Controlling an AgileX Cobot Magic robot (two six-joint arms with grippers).
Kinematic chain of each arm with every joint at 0, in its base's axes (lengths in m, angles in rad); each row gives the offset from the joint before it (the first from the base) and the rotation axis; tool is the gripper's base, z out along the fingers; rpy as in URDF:
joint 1: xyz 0 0 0.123 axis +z
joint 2: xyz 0 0 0 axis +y
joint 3: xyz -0.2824 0 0.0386 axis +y
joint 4: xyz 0.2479 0 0.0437 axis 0.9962 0 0.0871
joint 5: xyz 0 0 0 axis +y
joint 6: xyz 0.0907 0 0.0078 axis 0.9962 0 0.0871
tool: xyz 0 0 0 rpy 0 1.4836 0
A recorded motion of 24 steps. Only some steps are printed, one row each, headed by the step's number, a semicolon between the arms.
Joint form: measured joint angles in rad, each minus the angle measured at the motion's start. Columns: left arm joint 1, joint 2, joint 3, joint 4, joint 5, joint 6; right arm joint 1, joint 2, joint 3, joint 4, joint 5, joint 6.
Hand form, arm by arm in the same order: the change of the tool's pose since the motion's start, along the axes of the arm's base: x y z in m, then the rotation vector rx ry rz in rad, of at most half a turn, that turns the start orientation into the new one. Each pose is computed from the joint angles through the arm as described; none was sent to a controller.
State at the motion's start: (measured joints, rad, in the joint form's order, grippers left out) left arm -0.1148 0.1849 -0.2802 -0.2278 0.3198 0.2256; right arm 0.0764 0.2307 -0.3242 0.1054 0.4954 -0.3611
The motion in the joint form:
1: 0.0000 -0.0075 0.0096 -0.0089 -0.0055 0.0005; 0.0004 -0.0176 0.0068 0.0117 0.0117 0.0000
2: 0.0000 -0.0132 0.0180 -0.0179 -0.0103 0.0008; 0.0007 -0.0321 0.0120 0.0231 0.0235 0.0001
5: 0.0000 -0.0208 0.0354 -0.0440 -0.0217 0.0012; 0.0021 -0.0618 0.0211 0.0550 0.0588 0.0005
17: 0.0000 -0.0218 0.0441 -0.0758 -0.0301 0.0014; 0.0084 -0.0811 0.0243 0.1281 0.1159 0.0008
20: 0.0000 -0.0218 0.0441 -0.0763 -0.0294 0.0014; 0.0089 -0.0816 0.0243 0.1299 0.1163 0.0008
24: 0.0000 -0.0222 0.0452 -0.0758 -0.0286 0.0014; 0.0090 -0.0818 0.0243 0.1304 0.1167 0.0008
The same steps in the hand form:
1: -0.0005 -0.0001 -0.0022 -0.0088 -0.0023 -0.0004; -0.0026 0.0004 -0.0021 0.0112 0.0017 0.0038
2: -0.0008 -0.0002 -0.0042 -0.0177 -0.0033 -0.0009; -0.0047 0.0009 -0.0039 0.0219 0.0049 0.0077
5: -0.0009 -0.0006 -0.0083 -0.0435 -0.0015 -0.0025; -0.0096 0.0025 -0.0080 0.0513 0.0217 0.0206
17: -0.0006 -0.0013 -0.0102 -0.0749 0.0017 -0.0053; -0.0144 0.0069 -0.0121 0.1168 0.0673 0.0538
20: -0.0006 -0.0013 -0.0102 -0.0753 0.0025 -0.0056; -0.0145 0.0070 -0.0121 0.1185 0.0673 0.0549
24: -0.0006 -0.0013 -0.0107 -0.0746 0.0039 -0.0057; -0.0145 0.0070 -0.0121 0.1189 0.0676 0.0552

